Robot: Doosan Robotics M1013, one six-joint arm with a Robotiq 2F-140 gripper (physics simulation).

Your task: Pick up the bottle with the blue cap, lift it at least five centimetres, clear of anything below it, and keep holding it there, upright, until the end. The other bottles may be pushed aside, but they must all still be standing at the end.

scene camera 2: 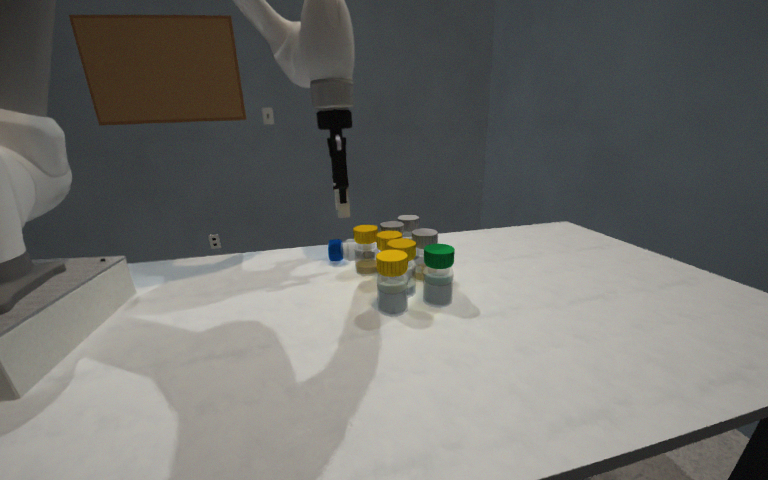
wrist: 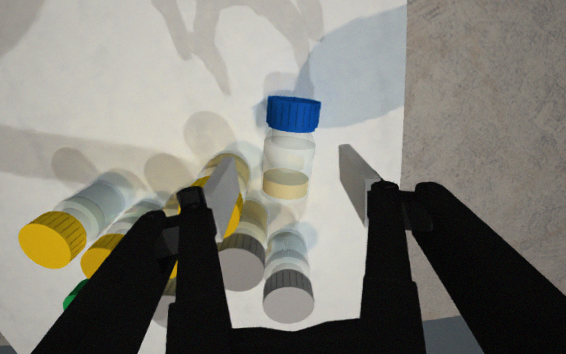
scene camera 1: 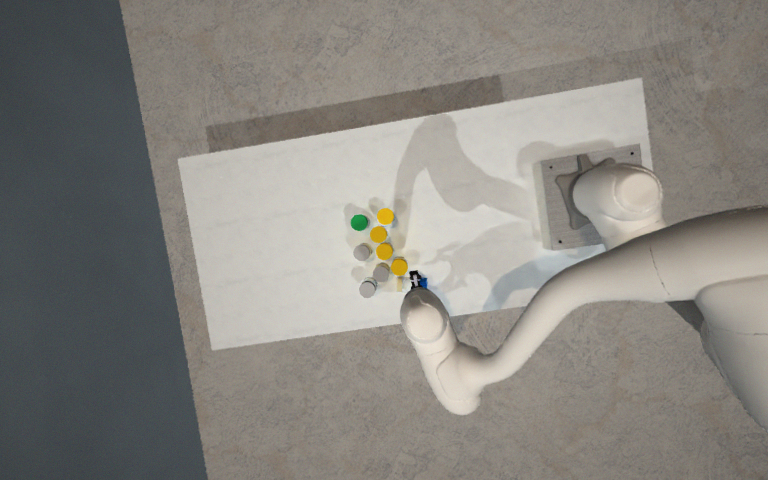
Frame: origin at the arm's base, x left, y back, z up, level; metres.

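Seen in the pictures: gripper, fingertip midpoint: (scene camera 2: pixel 342 212) (wrist: pixel 287 168).
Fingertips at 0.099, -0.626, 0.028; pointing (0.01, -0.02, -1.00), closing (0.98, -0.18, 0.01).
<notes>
Pixels of each thing's top centre, then the offset from my fingertips to it, as dx, dy, dz.
- blue-capped bottle, top centre: (wrist: pixel 290 156) (scene camera 2: pixel 350 239) (scene camera 1: pixel 411 286) +0.000, -0.014, -0.070
- yellow-capped bottle, top centre: (wrist: pixel 208 215) (scene camera 2: pixel 365 228) (scene camera 1: pixel 399 267) -0.080, -0.029, -0.021
The blue-capped bottle (scene camera 1: pixel 423 281) (scene camera 2: pixel 335 250) (wrist: pixel 291 114) lies on its side on the white table, with its cap towards the robot base side and pale yellow contents in its lower part. In the top view the gripper and wrist hide much of it. My gripper (scene camera 1: pixel 415 278) (scene camera 2: pixel 342 207) (wrist: pixel 287 168) is about half open, pointing down. It hangs above the lying bottle and holds nothing. In the wrist view the bottle shows between the two fingers, below them. A yellow-capped bottle (scene camera 1: pixel 399 267) (scene camera 2: pixel 365 233) stands close beside it, partly hidden by the left finger in the wrist view.
Other standing bottles are several yellow-capped ones, three grey-capped ones (scene camera 1: pixel 380 272) (scene camera 1: pixel 367 287) (scene camera 1: pixel 361 251) and a green-capped one (scene camera 1: pixel 359 222) (scene camera 2: pixel 438 256). Two grey-capped bottles (wrist: pixel 242 267) (wrist: pixel 288 300) stand near the lying bottle's base end. The table edge is to the right in the wrist view.
</notes>
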